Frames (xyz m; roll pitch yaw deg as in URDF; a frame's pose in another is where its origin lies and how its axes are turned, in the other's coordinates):
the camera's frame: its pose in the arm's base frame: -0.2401 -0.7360 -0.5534 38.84 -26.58 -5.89
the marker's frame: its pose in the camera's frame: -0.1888 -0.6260 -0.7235 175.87 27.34 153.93
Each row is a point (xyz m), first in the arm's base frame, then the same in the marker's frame.
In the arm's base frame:
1: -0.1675 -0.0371 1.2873
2: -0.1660 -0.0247 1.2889
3: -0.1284 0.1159 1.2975
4: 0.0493 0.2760 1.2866
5: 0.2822 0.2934 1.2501
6: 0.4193 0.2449 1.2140
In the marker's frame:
1: -0.6659 2.5220 -1.2389
2: -0.6594 2.5316 -1.2340
3: -0.5934 2.6361 -1.1566
4: -0.5897 2.7609 -0.9522
5: -0.7010 2.7816 -0.7448
6: -0.7984 2.7445 -0.6371

